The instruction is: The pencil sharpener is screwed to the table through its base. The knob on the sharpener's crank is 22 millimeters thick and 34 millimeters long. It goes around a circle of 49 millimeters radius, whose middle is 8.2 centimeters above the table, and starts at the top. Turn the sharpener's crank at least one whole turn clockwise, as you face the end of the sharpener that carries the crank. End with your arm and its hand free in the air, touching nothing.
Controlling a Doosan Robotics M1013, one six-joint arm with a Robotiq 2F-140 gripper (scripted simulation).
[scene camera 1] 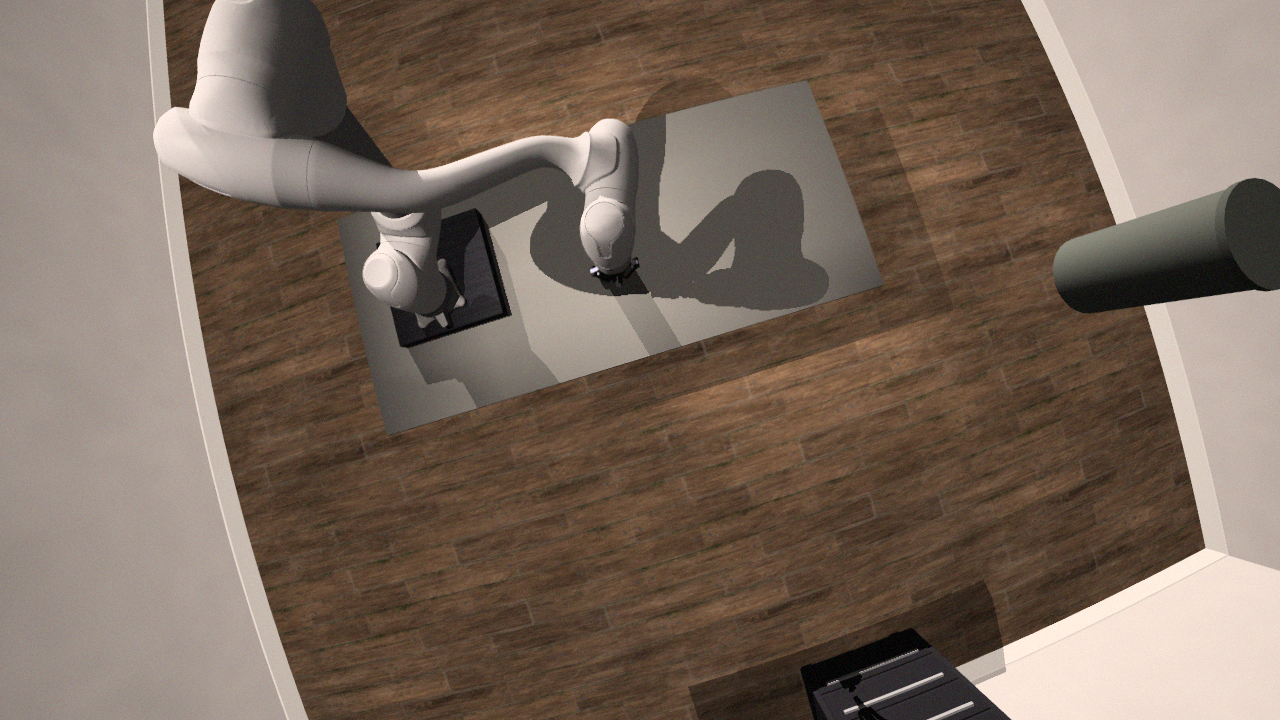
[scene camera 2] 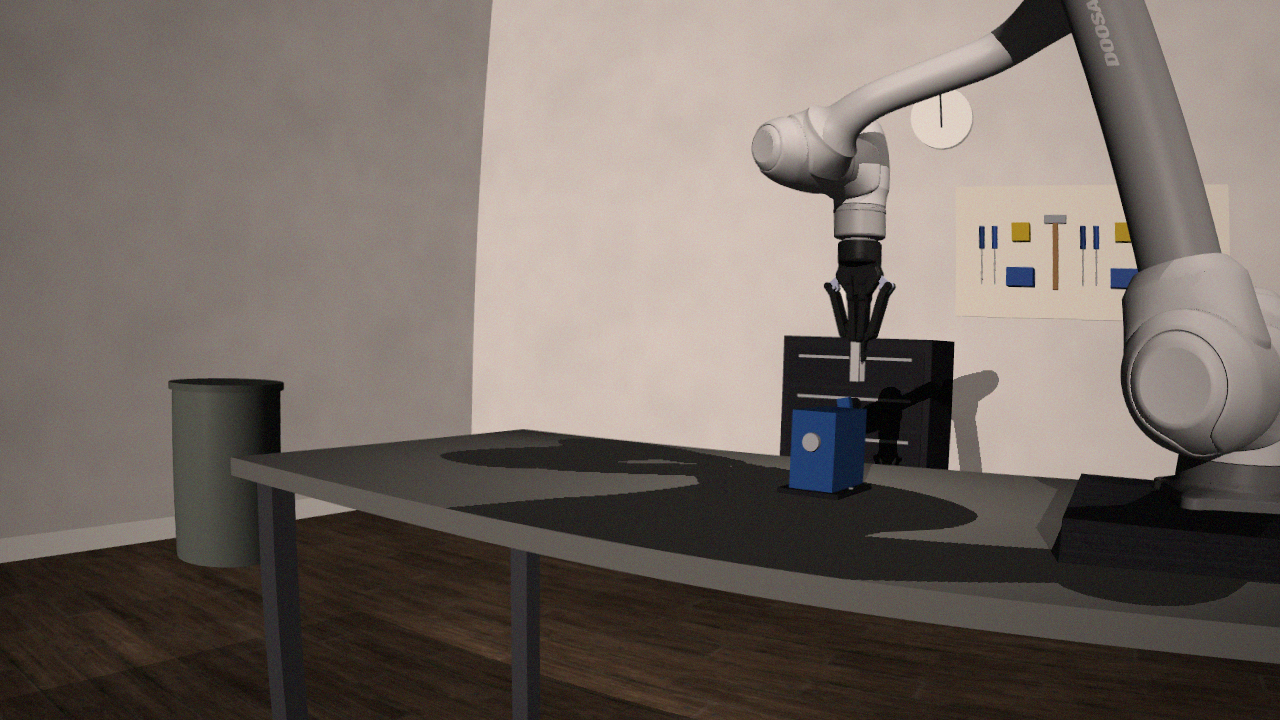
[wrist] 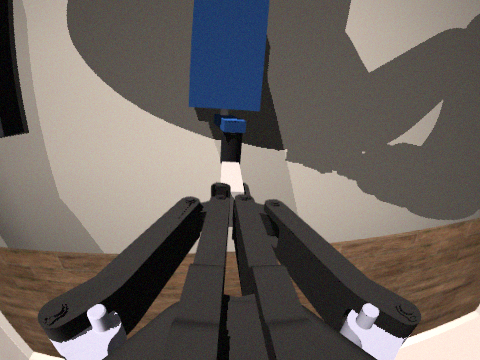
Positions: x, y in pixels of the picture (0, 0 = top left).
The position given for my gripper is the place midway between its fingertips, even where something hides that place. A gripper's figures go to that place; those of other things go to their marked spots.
Labels:
My gripper [scene camera 2: 857, 381]: 146 cm from the lens. A pencil sharpener [scene camera 2: 828, 443]: 129 cm from the lens.

